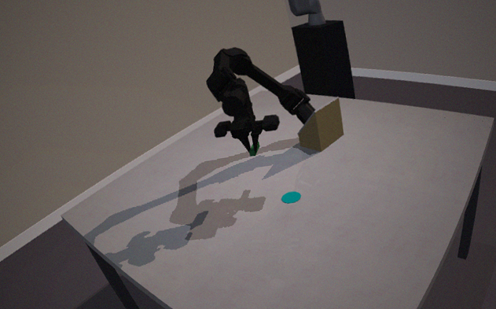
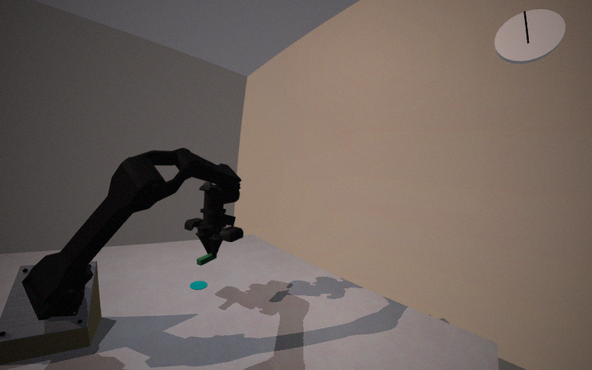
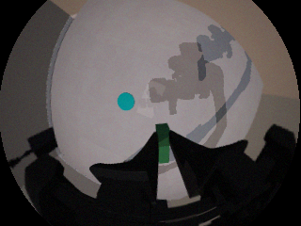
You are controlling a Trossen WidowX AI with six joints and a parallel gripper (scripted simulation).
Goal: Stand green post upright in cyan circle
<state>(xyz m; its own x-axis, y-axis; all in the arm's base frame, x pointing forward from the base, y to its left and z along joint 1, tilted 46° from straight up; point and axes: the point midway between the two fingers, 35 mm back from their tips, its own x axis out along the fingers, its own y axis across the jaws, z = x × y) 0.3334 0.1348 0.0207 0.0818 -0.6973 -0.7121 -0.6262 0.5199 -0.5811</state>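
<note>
The green post lies 2 cm behind my gripper tip and 1 cm to the right of it. Round my gripper tip: cyan circle 3 cm behind, 10 cm to the left, 15 cm below.
</note>
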